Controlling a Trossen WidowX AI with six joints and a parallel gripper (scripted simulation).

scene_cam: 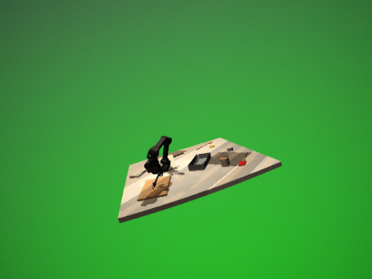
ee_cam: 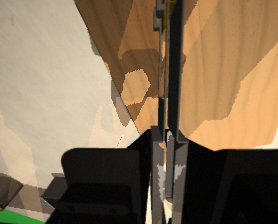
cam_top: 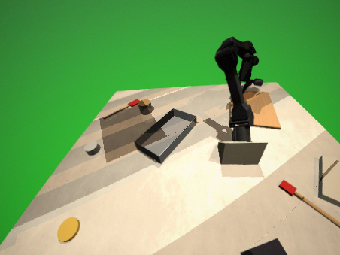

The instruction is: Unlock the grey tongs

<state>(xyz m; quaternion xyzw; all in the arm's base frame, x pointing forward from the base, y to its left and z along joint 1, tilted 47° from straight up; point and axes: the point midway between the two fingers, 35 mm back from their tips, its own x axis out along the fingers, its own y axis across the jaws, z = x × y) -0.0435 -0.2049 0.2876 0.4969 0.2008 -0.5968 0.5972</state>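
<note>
Now: the wooden board 8 cm behind my gripper tip, 1 cm to the right of it and 8 cm below it. The rest, counted from my gripper tip: white puck 73 cm ahead, 44 cm to the left, 7 cm below; roasting tin 37 cm ahead, 28 cm to the left, 6 cm below; red-headed spatula 73 cm ahead, 5 cm to the left, 8 cm below.
</note>
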